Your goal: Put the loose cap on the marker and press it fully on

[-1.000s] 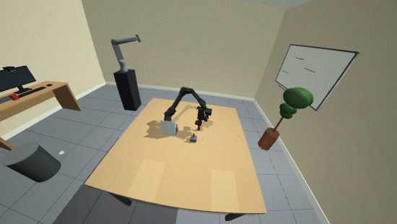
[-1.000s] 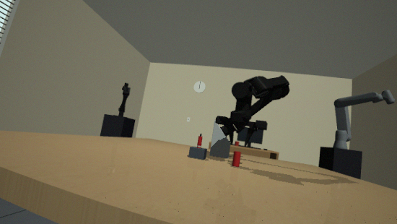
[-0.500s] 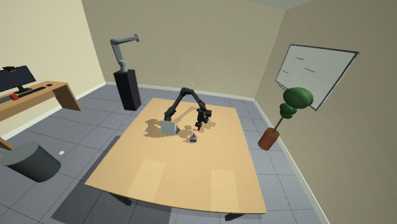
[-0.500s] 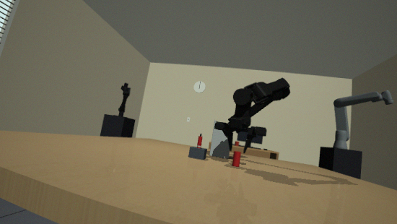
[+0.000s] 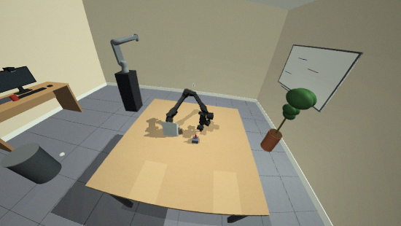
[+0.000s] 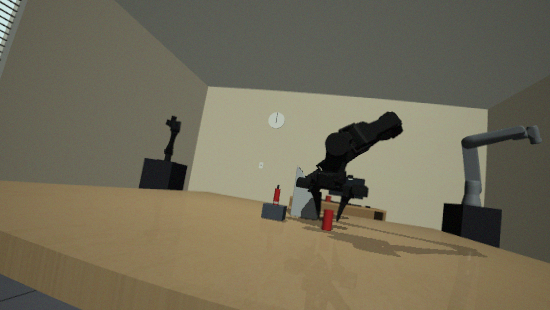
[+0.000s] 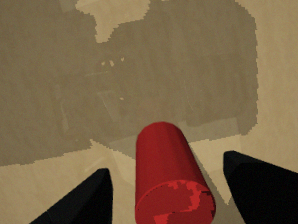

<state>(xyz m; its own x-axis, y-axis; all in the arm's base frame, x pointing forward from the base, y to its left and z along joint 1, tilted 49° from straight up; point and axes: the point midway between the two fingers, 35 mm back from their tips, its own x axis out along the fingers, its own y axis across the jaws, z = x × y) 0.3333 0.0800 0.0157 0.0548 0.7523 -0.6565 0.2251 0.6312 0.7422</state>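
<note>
The red cap lies right at my gripper tip. Round my gripper tip: holder block (150 mm to the right, 50 mm behind, 10 mm below).
</note>
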